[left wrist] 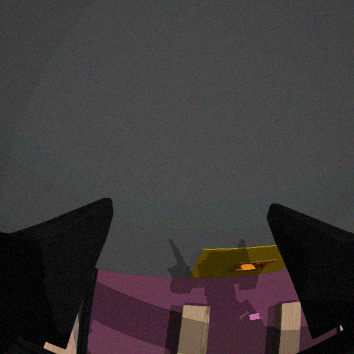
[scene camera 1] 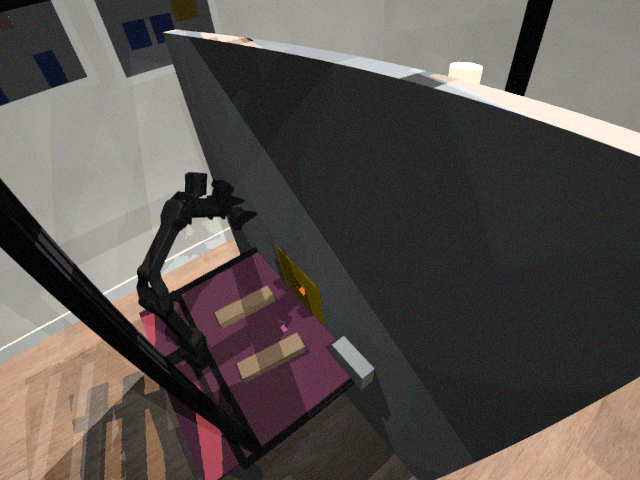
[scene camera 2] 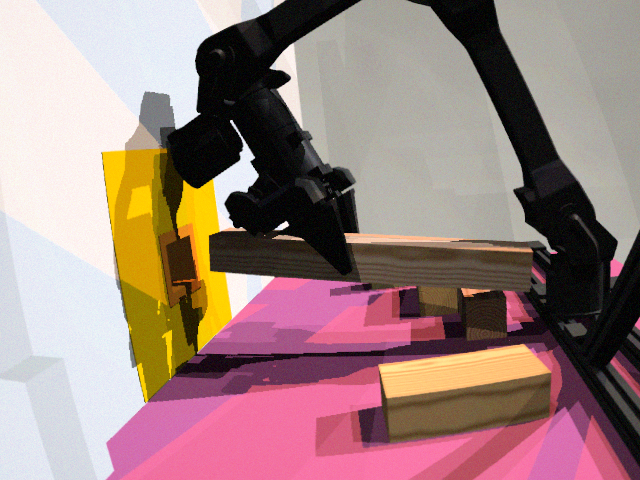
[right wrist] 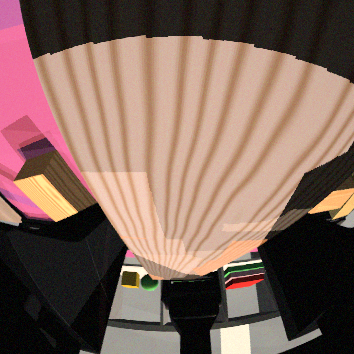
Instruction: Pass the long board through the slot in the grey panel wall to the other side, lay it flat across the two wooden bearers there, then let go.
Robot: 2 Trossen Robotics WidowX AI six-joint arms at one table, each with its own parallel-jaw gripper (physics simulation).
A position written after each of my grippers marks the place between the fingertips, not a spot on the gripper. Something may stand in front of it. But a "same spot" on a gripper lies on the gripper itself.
my left gripper: left wrist; scene camera 1; not seen in the right wrist view (out of frame)
my right gripper: scene camera 2 354,266; right wrist 191,197; not seen in the left wrist view (hidden by a grey panel wall); not seen in scene camera 1 (hidden by a grey panel wall)
same spot on my left gripper: (left wrist: 54,259) = (scene camera 1: 230,198)
